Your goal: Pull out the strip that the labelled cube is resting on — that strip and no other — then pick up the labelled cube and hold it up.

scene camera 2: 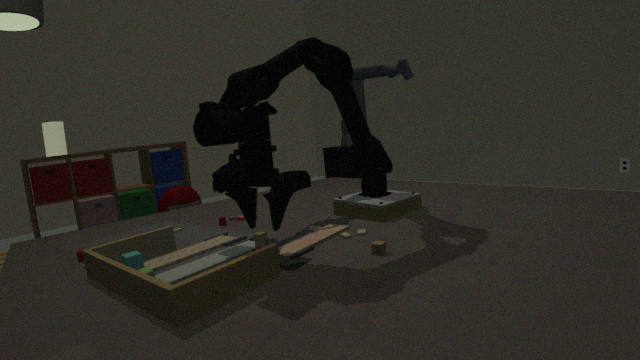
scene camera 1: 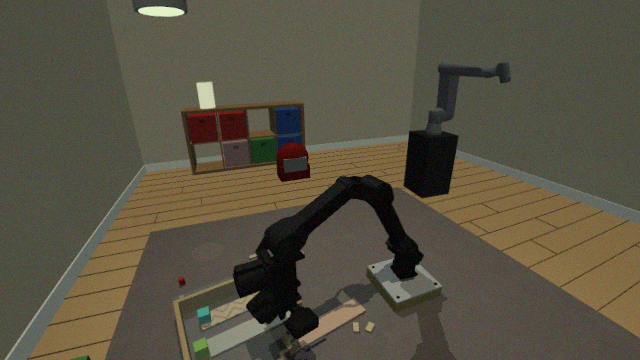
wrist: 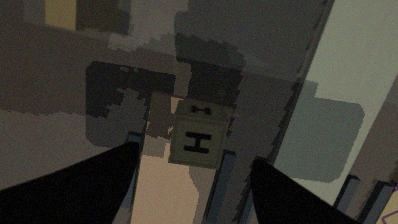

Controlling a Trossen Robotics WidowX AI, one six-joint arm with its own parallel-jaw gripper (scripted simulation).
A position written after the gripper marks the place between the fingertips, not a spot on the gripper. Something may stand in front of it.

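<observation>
Open and holding nothing, the gripper [scene camera 2: 264,229] is visible from scene camera 1 as well, where the gripper [scene camera 1: 288,326] can be seen, and the wrist view also has the gripper [wrist: 196,159]. A tan strip [scene camera 1: 332,320] is part of the scene, and scene camera 2 shows the strip [scene camera 2: 319,236] too. The wrist view has a labelled cube [wrist: 199,130].
</observation>
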